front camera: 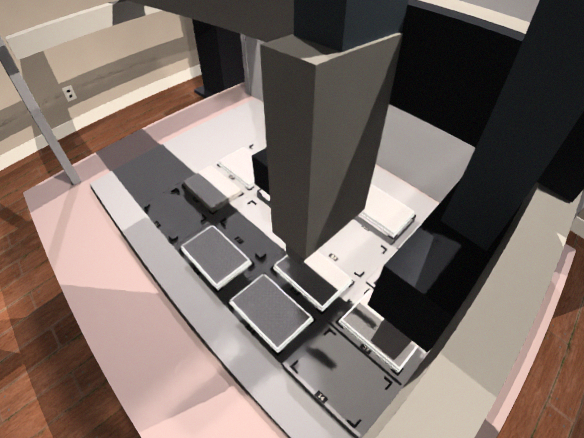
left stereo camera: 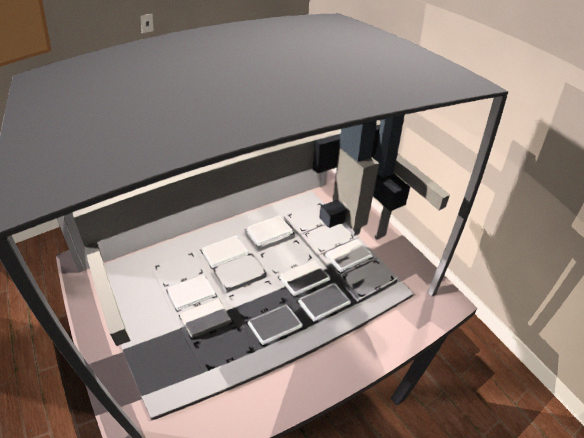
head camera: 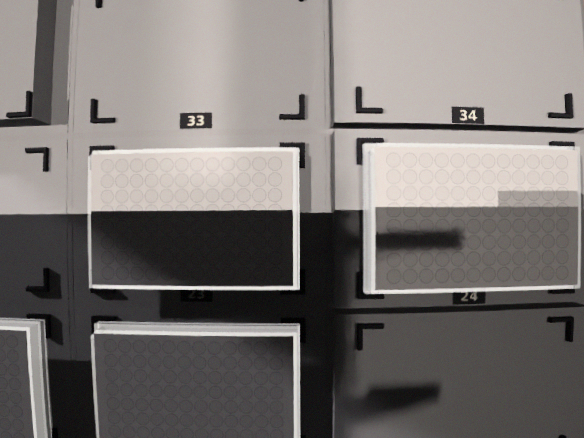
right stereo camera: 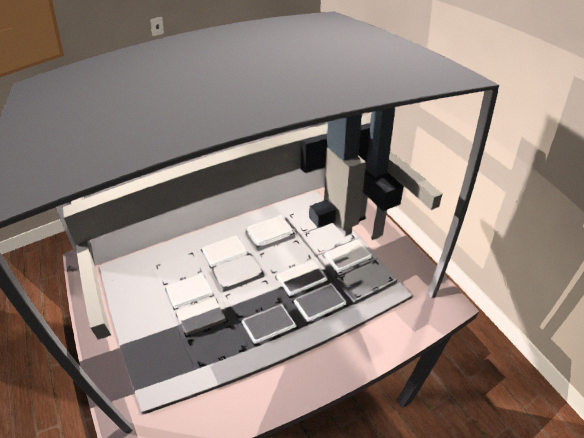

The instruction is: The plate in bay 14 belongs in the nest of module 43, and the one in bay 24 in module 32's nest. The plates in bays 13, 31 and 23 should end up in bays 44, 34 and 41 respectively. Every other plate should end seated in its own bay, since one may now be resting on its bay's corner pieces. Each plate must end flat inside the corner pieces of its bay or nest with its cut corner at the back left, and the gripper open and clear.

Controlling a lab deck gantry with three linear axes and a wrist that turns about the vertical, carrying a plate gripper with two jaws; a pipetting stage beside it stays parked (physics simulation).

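Frame: origin at the robot's base, x ahead, y left, z up, level; millimetres.
Seen in the pictures: gripper, between the fingertips: [left stereo camera: 371, 228] [right stereo camera: 368, 228]; robot's base, origin of its link: [front camera: 145, 208] [left stereo camera: 208, 368] [right stereo camera: 200, 365].
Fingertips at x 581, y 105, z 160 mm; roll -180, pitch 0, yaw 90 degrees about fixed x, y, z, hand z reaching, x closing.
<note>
Offsets run from my fingertips to a thing's middle. "*": to the spot under its first point.
My gripper [left stereo camera: 376, 230] [right stereo camera: 370, 229] is high at the deck's right edge; its jaws stand apart, with no plate showing between them. Their separate shadows cross bays 24 and 14. The plate in bay 24 @[* 131 mm down, 28 mm back, 44 mm left] [head camera: 475, 220] [front camera: 382, 335] [left stereo camera: 348, 255], the plate in bay 23 @[* 146 mm down, 185 mm back, 44 mm left] [head camera: 195, 220] [left stereo camera: 305, 278], the plate in bay 13 @[* 146 mm down, 184 mm back, 56 mm right] [head camera: 200, 390] [left stereo camera: 324, 302] and the plate in bay 31 @[* 145 mm down, 517 mm back, 144 mm left] [left stereo camera: 191, 292] are in their bays. Another plate @[134 mm down, 189 mm back, 259 mm left] [left stereo camera: 270, 230] [front camera: 387, 210] is on module 43. Module 32 @[149 mm down, 352 mm back, 152 mm left] [left stereo camera: 240, 271] bears no plate. Bays 14 @[* 145 mm down, 19 mm back, 47 mm right] [head camera: 475, 370], 34 [head camera: 465, 55] and 41 @[* 160 mm down, 523 mm back, 254 mm left] [left stereo camera: 177, 271] hold none. Cut corners are unclear.
Further plates are in bay 12 @[* 146 mm down, 355 mm back, 67 mm right] [left stereo camera: 275, 324], bay 21 @[* 146 mm down, 519 mm back, 39 mm left] [left stereo camera: 205, 318] and bay 42 @[* 145 mm down, 353 mm back, 250 mm left] [left stereo camera: 225, 251]. The grey pipetting stage [front camera: 320, 130] [left stereo camera: 356, 195] hangs beside the gripper. A black cube-like block [left stereo camera: 333, 213] hides part of the back right. Shadow covers the front bays.
</note>
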